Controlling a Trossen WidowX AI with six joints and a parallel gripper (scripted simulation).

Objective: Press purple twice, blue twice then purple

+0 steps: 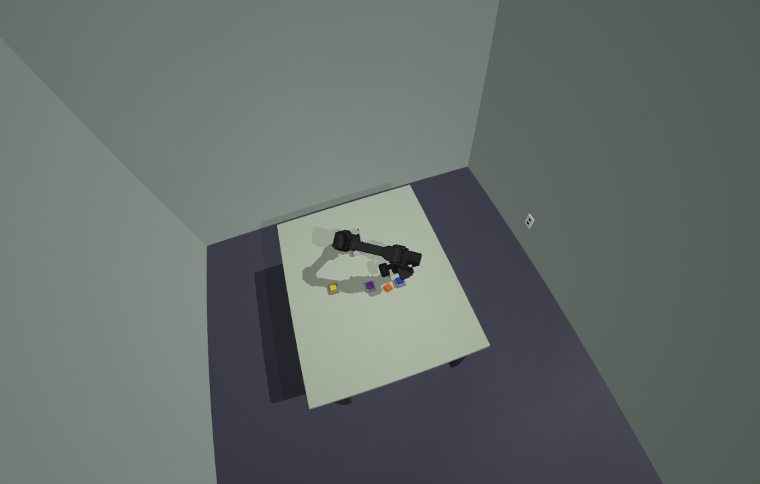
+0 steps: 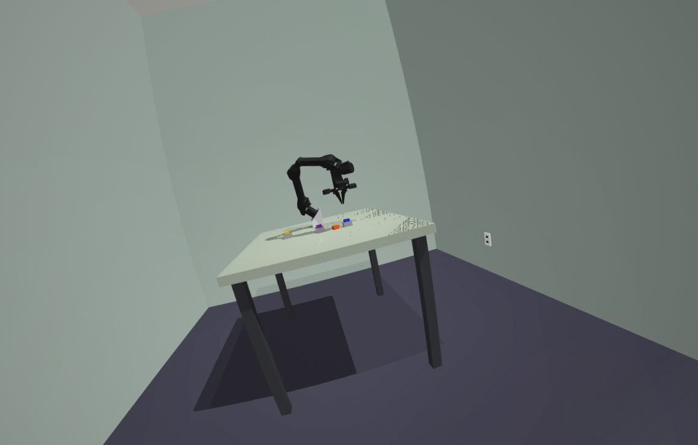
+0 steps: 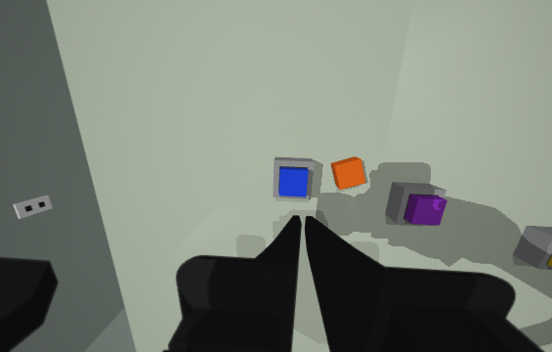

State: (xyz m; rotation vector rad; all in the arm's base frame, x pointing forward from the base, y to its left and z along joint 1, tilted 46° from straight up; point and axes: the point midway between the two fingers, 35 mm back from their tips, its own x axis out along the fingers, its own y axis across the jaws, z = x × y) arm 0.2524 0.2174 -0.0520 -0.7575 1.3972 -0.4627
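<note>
My gripper tip is 10 mm past the purple button, 160 mm to the left of it and 90 mm above it. From my gripper tip the other things lie so: yellow button: 30 mm behind, 350 mm to the right, 90 mm below; then orange block: 20 mm ahead, 70 mm to the right, 120 mm below; then blue button: 90 mm below.
</note>
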